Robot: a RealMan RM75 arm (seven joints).
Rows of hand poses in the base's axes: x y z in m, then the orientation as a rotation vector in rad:
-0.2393 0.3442 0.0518 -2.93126 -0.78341 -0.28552
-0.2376 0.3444 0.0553 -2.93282 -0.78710 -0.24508
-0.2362 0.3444 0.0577 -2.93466 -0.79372 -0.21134
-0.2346 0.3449 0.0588 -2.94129 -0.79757 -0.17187
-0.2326 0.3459 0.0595 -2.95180 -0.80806 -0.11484
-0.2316 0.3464 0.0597 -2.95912 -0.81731 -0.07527
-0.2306 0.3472 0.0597 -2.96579 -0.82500 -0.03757
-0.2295 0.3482 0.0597 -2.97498 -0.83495 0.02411
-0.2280 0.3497 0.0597 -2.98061 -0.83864 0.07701
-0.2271 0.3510 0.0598 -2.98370 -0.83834 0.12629
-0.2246 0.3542 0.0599 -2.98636 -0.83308 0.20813
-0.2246 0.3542 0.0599 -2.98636 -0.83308 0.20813
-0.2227 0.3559 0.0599 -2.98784 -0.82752 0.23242
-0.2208 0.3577 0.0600 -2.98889 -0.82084 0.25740
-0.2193 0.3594 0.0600 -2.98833 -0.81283 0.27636
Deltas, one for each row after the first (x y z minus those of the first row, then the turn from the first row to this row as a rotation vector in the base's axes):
0.0017 0.0002 0.0035 -0.00609 0.02573 0.00341
0.0031 0.0002 0.0059 -0.01313 0.04664 0.00822
0.0047 0.0007 0.0070 -0.02476 0.07047 0.01028
0.0067 0.0017 0.0077 -0.04476 0.10382 0.01589
0.0077 0.0022 0.0079 -0.05982 0.12644 0.02088
0.0087 0.0030 0.0079 -0.07399 0.14794 0.02496
0.0098 0.0040 0.0079 -0.09568 0.18331 0.03039
0.0113 0.0055 0.0079 -0.11161 0.21429 0.03264
0.0122 0.0068 0.0080 -0.12407 0.24381 0.03300
0.0147 0.0100 0.0081 -0.14265 0.29344 0.03124
0.0147 0.0100 0.0081 -0.14265 0.29344 0.03124
0.0166 0.0117 0.0081 -0.14796 0.30834 0.02813
0.0185 0.0135 0.0082 -0.15290 0.32384 0.02445
0.0200 0.0152 0.0082 -0.15468 0.33631 0.02026

